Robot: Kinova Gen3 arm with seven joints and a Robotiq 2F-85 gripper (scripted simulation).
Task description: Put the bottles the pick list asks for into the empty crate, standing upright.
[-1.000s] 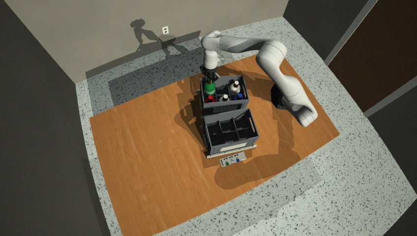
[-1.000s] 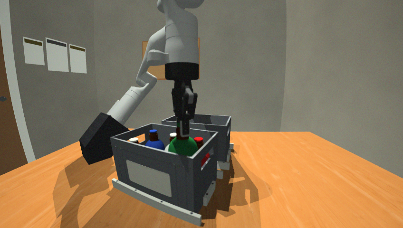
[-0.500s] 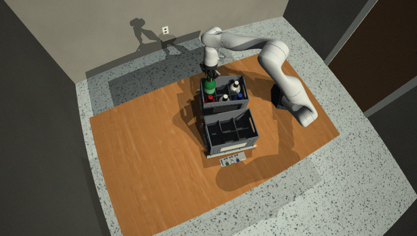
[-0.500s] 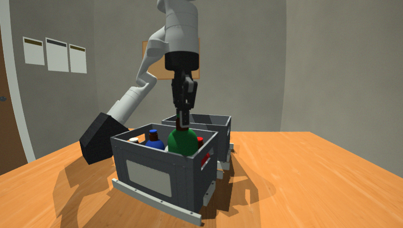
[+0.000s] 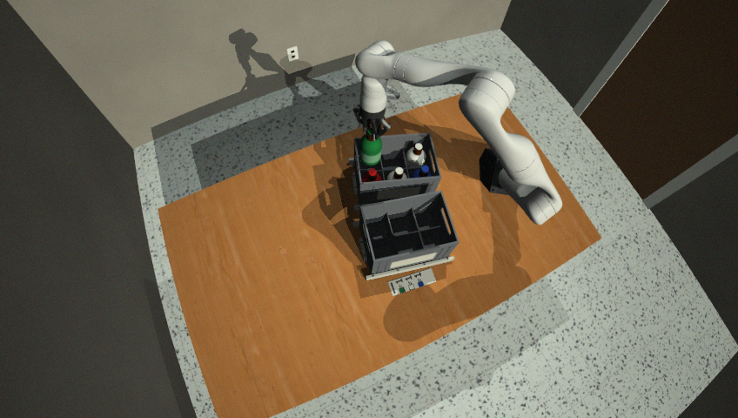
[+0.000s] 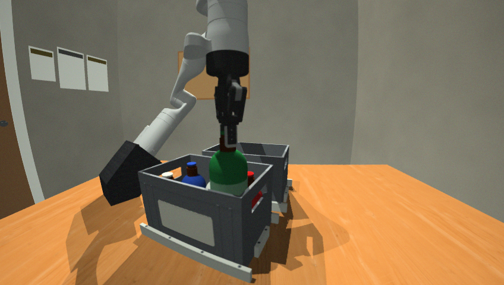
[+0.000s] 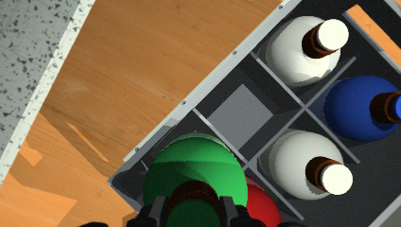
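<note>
The green bottle is 70 mm below my hand. Also, from my hand: red bottle: 20 mm ahead, 80 mm to the left, 180 mm below; blue bottle: 160 mm behind, 120 mm to the left, 180 mm below; pick list: 20 mm behind, 440 mm to the left, 270 mm below.
</note>
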